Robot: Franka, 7 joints.
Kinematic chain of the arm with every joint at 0, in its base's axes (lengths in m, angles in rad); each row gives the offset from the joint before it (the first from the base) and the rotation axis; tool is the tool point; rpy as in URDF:
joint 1: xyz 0 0 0.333 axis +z
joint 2: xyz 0 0 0 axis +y
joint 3: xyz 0 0 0.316 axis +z
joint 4: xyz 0.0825 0 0 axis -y
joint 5: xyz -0.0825 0 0.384 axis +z
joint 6: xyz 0 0 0 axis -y
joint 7: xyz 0.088 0 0 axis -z
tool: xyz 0 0 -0.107 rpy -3.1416 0 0
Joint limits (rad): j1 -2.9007..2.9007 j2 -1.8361..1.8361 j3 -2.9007..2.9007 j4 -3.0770..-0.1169 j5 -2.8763..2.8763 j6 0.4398..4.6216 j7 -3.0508..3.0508
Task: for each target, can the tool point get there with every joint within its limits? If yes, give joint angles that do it. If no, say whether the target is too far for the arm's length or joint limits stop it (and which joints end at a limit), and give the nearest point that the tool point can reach.
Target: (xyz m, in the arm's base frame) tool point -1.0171 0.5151 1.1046
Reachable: no: too far | nearest point -0.6338 0.3210 0.8138 | short by 0.519 m
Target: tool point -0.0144 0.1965 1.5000
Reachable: no: too far | nearest point -0.0104 0.1424 1.1789 | short by 0.326 m
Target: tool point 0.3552 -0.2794 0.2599
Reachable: yes | joints -2.1369 0.6388 1.4211 -2.6918 0.1159 3.3004 2.1277
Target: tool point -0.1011 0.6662 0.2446
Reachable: yes | joints -2.3062 -1.4280 -1.7603 -1.8313 0.3598 3.7726 0.7964
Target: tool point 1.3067 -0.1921 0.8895
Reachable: no: too far | nearest point 0.7822 -0.1150 0.6661 | short by 0.575 m
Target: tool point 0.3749 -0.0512 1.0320
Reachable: yes | joints 1.8534 -0.3408 -1.6234 -0.6974 1.3211 1.5332 -0.9533
